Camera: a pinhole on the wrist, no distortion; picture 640 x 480 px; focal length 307.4 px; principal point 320.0 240.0 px. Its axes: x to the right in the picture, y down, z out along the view. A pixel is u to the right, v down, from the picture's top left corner.
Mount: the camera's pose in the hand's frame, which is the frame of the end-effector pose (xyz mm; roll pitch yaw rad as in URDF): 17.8 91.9 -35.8 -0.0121 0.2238 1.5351
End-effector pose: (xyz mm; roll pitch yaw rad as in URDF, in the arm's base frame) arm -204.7 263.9 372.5 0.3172 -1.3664 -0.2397
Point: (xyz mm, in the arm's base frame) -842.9 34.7 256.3
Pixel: 91.9 361.8
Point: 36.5 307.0 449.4
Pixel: behind the camera
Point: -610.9 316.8 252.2
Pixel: 229.8 406.7
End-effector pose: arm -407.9 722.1 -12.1 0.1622 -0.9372 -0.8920
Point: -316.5 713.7 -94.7
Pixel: behind the camera
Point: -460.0 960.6 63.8
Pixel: 313.4 347.6
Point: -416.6 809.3 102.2
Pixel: 199.5 168.5
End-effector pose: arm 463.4 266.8 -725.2 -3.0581 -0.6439 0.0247
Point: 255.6 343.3 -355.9
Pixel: behind the camera
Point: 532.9 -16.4 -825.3
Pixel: 620.2 299.4
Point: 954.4 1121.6 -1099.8
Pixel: outside the picture
